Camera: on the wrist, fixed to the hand. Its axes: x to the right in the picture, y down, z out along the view.
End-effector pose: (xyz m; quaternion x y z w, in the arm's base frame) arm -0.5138 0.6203 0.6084 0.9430 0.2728 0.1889 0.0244
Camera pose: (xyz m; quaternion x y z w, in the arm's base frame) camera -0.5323 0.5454 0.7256 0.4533 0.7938 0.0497 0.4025
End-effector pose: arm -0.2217 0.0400 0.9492 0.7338 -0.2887 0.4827 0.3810
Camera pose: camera -0.3420 0.1021 0.9860 0.6626 0.1607 -0.1083 0.7235
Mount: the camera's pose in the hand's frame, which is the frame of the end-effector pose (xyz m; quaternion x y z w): -0.0135 0.0718 -0.1198 -0.2321 -0.1292 -0.6997 0.6632
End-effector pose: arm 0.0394 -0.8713 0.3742 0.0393 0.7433 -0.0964 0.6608
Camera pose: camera -0.0624 -0.7767 0.3940 -0.6599 0.4575 -0.3589 0.4760
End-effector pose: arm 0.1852 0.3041 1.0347 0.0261 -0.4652 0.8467 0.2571
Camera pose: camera 0.1873 0.3633 0.9075 0.3925 -0.5200 0.2703 0.7089
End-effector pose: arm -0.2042 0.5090 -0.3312 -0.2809 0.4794 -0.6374 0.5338
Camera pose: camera -0.2752 0.5612 -0.4404 0.7280 -0.2004 0.6487 0.0952
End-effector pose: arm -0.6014 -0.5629 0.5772 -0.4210 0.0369 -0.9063 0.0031
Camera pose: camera -0.6860 -0.6263 0.4849 0.4228 0.0602 0.5403 0.7250
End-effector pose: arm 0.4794 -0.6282 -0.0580 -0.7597 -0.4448 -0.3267 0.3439
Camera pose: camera 0.5160 -0.7581 -0.0196 0.3146 0.7952 0.4624 0.2343
